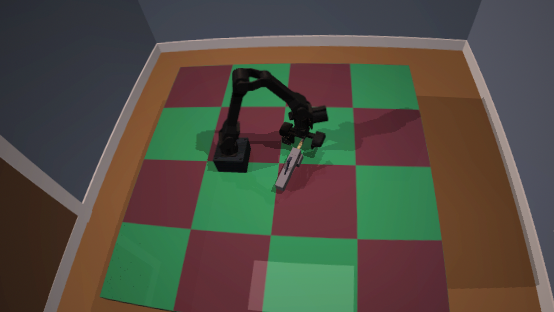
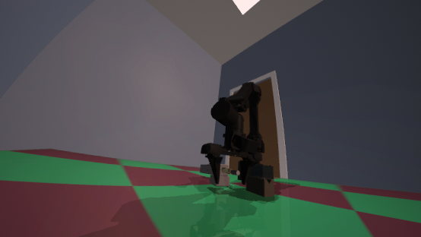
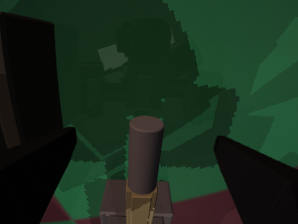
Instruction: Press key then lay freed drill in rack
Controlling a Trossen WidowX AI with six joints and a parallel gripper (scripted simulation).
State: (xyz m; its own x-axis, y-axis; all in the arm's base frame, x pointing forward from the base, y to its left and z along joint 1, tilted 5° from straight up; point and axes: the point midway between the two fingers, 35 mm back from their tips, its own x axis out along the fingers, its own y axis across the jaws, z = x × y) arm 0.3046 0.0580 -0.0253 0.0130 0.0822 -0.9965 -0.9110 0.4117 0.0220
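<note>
The drill is 20 mm behind my gripper tip, 30 mm to the right of it and 30 mm above it. Round my gripper tip: key: 60 mm behind, 140 mm to the right, 60 mm above; grey holder block: 60 mm behind, 120 mm to the right, 20 mm above; dark rack: 60 mm behind, 60 mm to the left.
</note>
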